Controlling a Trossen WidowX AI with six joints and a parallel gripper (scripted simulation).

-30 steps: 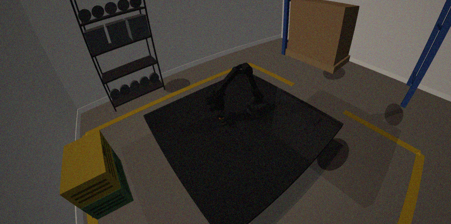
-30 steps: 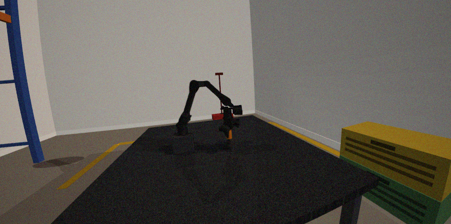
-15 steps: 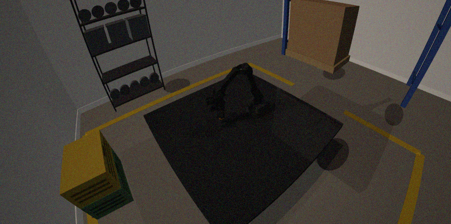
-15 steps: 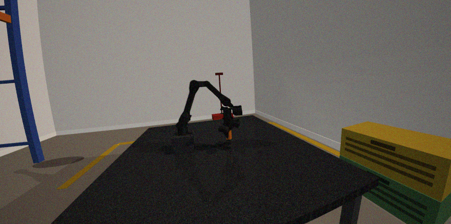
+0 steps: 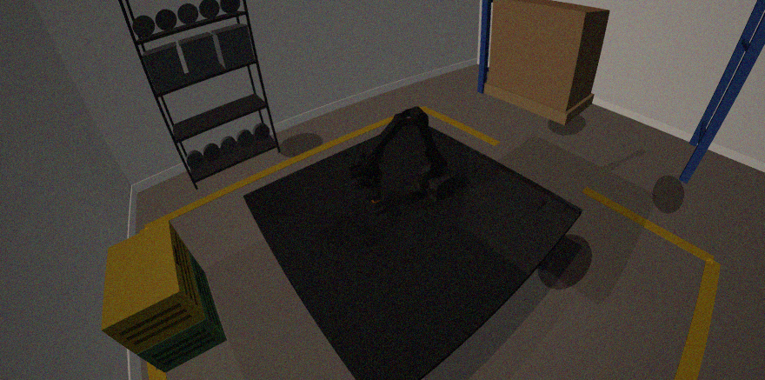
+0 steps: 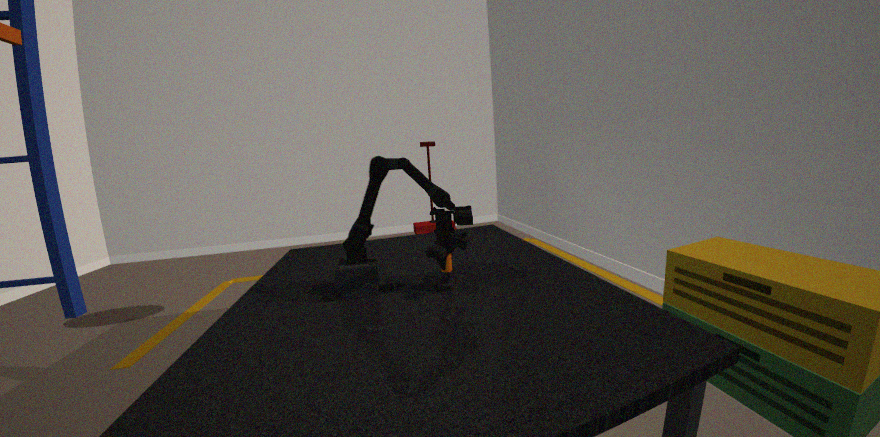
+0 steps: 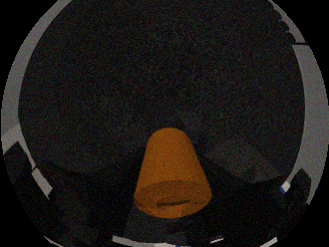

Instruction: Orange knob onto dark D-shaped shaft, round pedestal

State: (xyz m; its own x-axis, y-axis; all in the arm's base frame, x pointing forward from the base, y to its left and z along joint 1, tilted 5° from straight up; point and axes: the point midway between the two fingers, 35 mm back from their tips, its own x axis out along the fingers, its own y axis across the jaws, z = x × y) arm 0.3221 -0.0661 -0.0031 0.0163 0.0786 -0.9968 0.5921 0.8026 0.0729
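Right now the orange knob is 2 cm above my gripper tip. Round my gripper tip: round pedestal 4 cm below.
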